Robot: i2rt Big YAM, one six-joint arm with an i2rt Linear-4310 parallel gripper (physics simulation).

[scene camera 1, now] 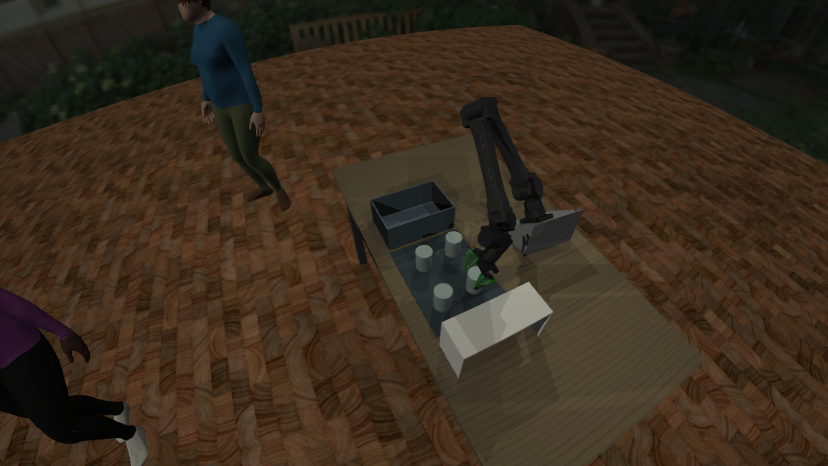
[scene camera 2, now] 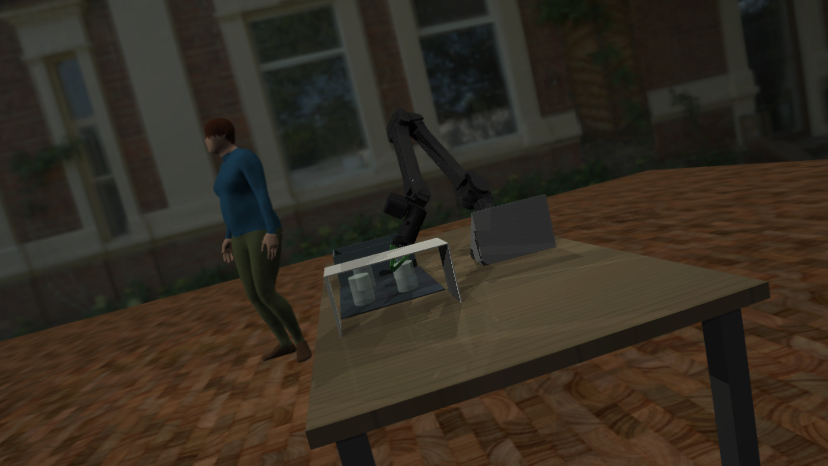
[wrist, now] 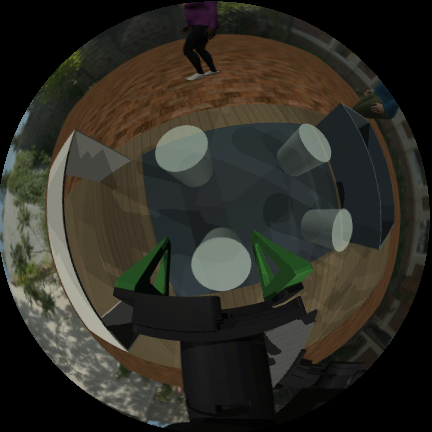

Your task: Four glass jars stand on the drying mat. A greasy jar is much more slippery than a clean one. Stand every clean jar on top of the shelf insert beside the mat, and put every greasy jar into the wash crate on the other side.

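Frame: origin at the arm's base, x ahead, y left, z up, level; centimetres.
Where they show: gripper, fingertip midpoint: (scene camera 1: 469, 279) (scene camera 2: 393, 269) (wrist: 210, 237); arm's base, link origin: (scene camera 1: 536, 220) (scene camera 2: 490, 221) (wrist: 286, 369).
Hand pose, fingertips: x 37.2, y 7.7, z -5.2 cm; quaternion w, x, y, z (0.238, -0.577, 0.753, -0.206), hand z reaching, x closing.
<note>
Each offset is from my fingertips to the top centre of the thing. Level surfaces: height alone.
Four pale, upright glass jars stand on the dark drying mat {dz -7.3 cm} (scene camera 1: 425, 289) (wrist: 240, 190). Two are on the crate side: an outer jar {dx +8.3, dy -18.2, dz +1.1 cm} (scene camera 1: 424, 258) (wrist: 304, 150) and an inner jar {dx -5.2, dy -19.0, dz +1.1 cm} (scene camera 1: 453, 244) (wrist: 327, 229). Two are on the shelf side: an outer jar {dx +11.0, dy +0.4, dz +1.1 cm} (scene camera 1: 443, 297) (scene camera 2: 362, 291) (wrist: 181, 150) and an inner jar {dx -3.1, dy -0.3, dz +1.1 cm} (scene camera 1: 473, 282) (scene camera 2: 406, 279) (wrist: 221, 262). Clean and greasy look alike. My gripper (scene camera 1: 476, 270) (wrist: 210, 237) is open and empty, its green fingers either side of the inner shelf-side jar's top in the wrist view; their exact height is unclear.
The white shelf insert {dx +4.0, dy +20.9, dz +8.4 cm} (scene camera 1: 498, 321) (scene camera 2: 385, 257) (wrist: 56, 210) stands at one side of the mat, its top bare. The blue-grey wash crate {dx +1.4, dy -41.3, dz +4.4 cm} (scene camera 1: 420, 225) (wrist: 357, 175) is opposite, with no jar visible inside. A grey slanted panel (scene camera 1: 550, 231) (scene camera 2: 513, 229) stands by the arm's base.
</note>
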